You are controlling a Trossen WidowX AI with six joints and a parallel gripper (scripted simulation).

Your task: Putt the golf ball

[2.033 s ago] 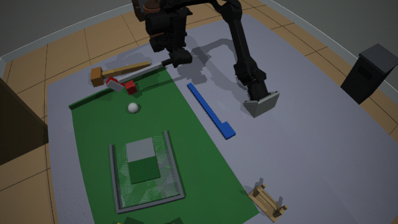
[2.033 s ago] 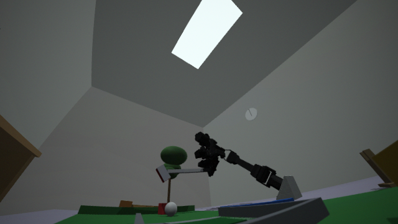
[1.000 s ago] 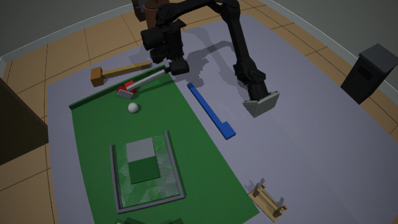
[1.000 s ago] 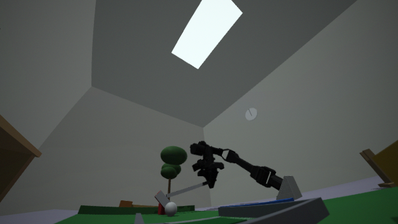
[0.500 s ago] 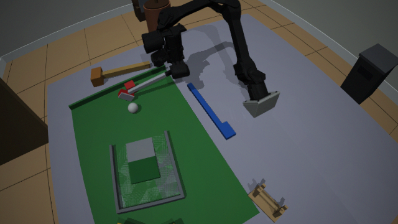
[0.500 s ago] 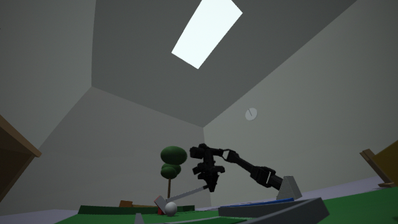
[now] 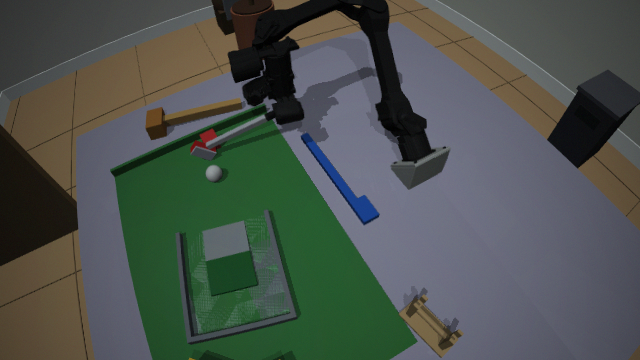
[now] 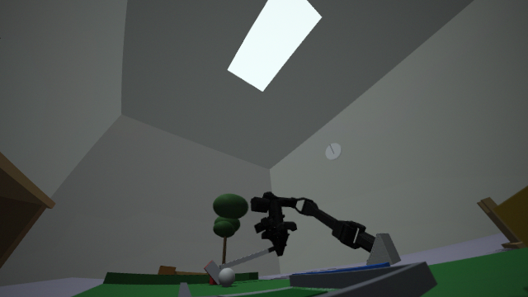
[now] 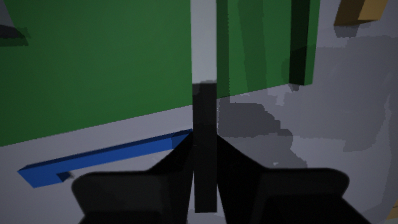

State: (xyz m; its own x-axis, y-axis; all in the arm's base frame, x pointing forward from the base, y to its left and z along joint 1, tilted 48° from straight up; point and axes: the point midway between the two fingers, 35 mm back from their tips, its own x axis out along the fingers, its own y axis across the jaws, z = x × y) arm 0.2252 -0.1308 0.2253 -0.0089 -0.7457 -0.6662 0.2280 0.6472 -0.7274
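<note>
Now: the red putter 12 cm ahead of my gripper tip, 2 cm to the right of it and 1 cm below it. Round my gripper tip: white golf ball (22 cm ahead, 3 cm to the left, 5 cm below); then wooden rack (1 cm behind, 58 cm to the left, 4 cm below); then dark green back wall (25 cm ahead, 14 cm to the right, 6 cm below).
</note>
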